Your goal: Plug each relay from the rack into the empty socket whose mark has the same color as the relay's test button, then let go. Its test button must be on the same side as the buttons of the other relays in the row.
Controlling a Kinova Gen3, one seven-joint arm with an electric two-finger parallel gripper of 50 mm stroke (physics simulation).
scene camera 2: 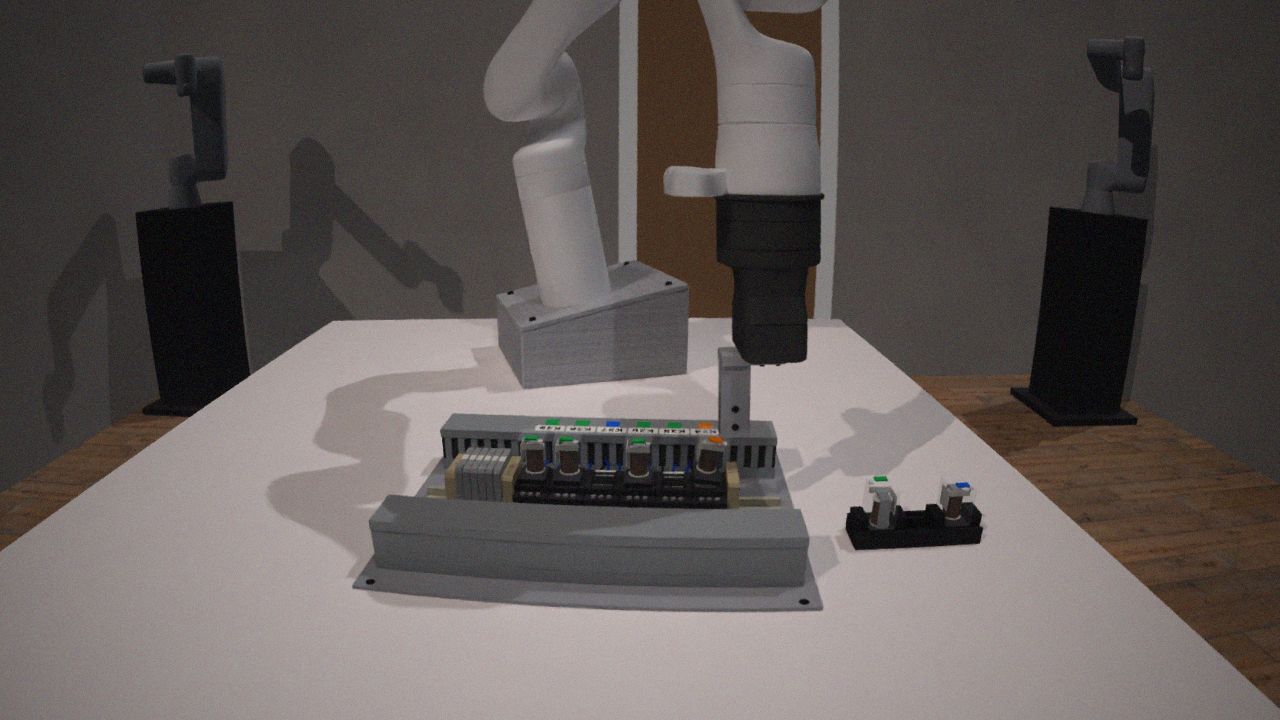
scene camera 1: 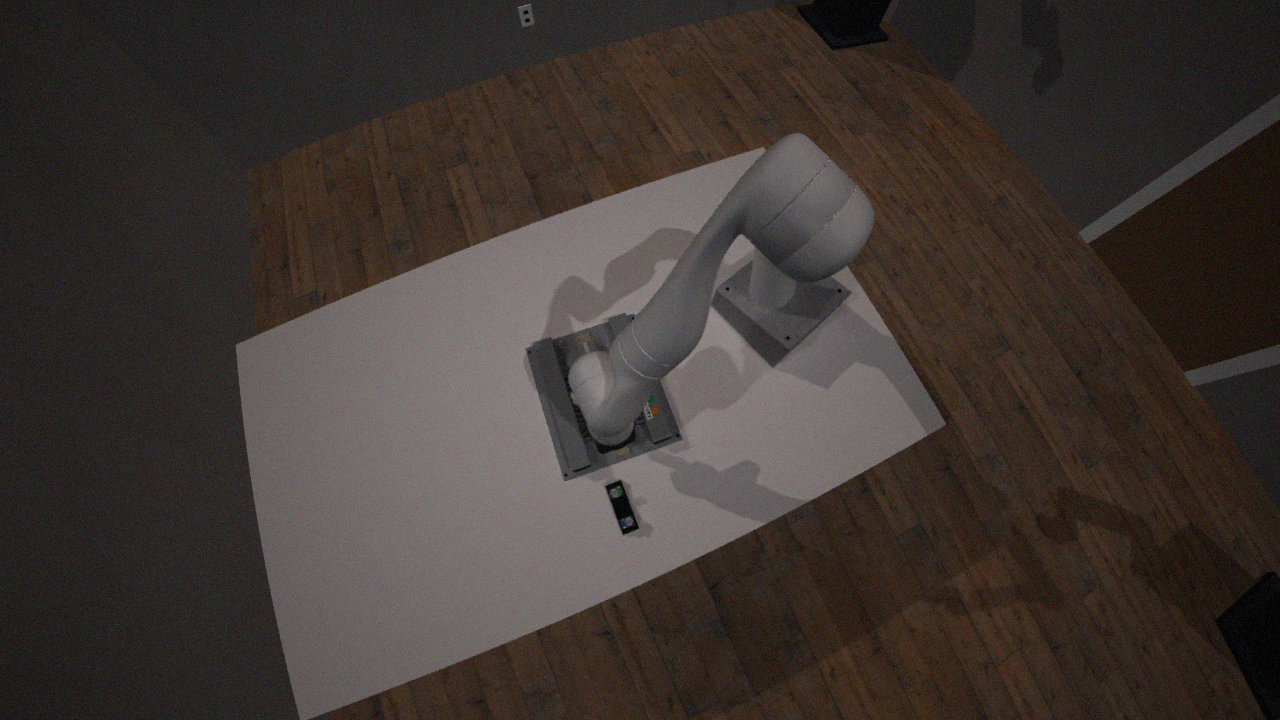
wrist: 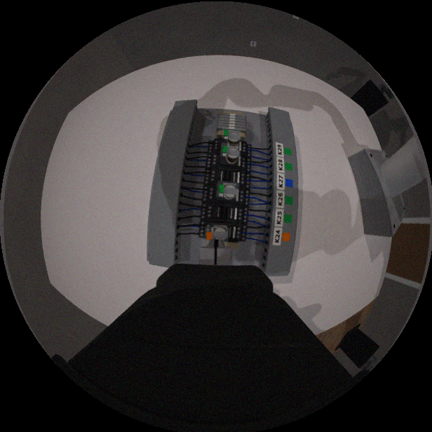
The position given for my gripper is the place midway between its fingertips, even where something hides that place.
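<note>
I can see my gripper (scene camera 2: 733, 434), (wrist: 216, 248).
</note>
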